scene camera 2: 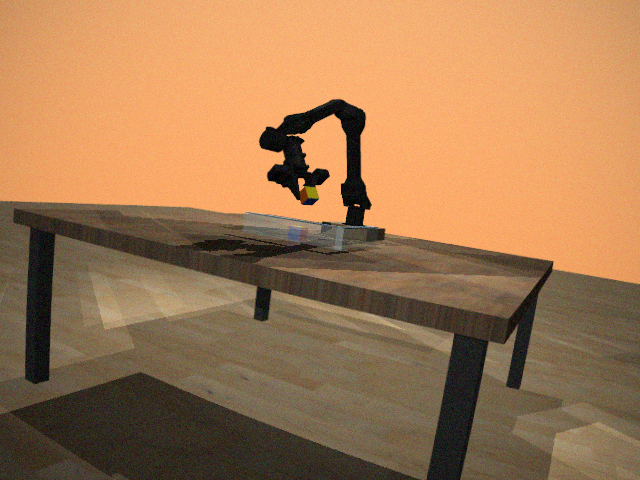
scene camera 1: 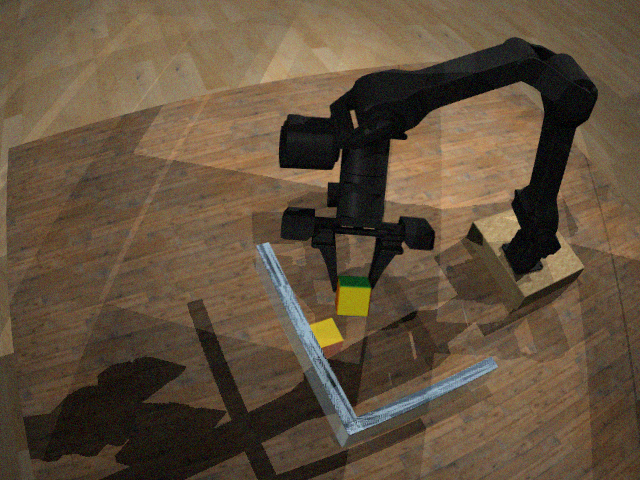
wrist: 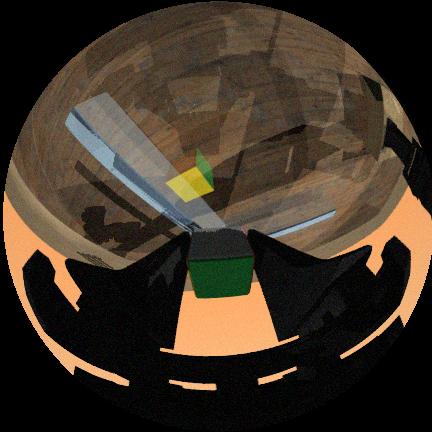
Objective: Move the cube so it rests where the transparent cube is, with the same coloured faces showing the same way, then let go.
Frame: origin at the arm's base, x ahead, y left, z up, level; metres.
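Seen in the pictures: gripper, between the fingertips: [scene camera 2: 305, 200] [scene camera 1: 351, 292] [wrist: 218, 236]; arm's base, origin of its link: [scene camera 2: 354, 225] [scene camera 1: 522, 257].
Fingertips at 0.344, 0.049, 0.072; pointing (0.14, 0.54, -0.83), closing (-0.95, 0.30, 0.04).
Offsets run from my fingertips to a thing's top centre, as dx, dy, dz.
The cube @[+0.004, +0.014, +0.042] [scene camera 1: 353, 301] [scene camera 2: 309, 195] [wrist: 221, 277] is held well above the table and tilted. Its yellow face and a strip of green show in scene camera 1; yellow, orange and blue faces show in scene camera 2; a green face and a dark face show in the wrist view. My gripper [scene camera 1: 354, 285] [scene camera 2: 308, 192] [wrist: 218, 236] is shut on it, one finger on each side. The transparent cube @[+0.030, +0.013, -0.074] [scene camera 1: 327, 333] [scene camera 2: 297, 233] [wrist: 191, 185] is on the table against the long wall, below the held cube. Its top is yellow, with a reddish side in scene camera 1 and a green side in the wrist view.
A clear L-shaped wall [scene camera 1: 292, 304] [scene camera 2: 268, 224] [wrist: 100, 145] with pale blue top edges stands on the wooden table [scene camera 1: 103, 232] [scene camera 2: 361, 294]. Its long side runs beside the transparent cube. The arm's base block [scene camera 1: 560, 263] is at the right in scene camera 1.
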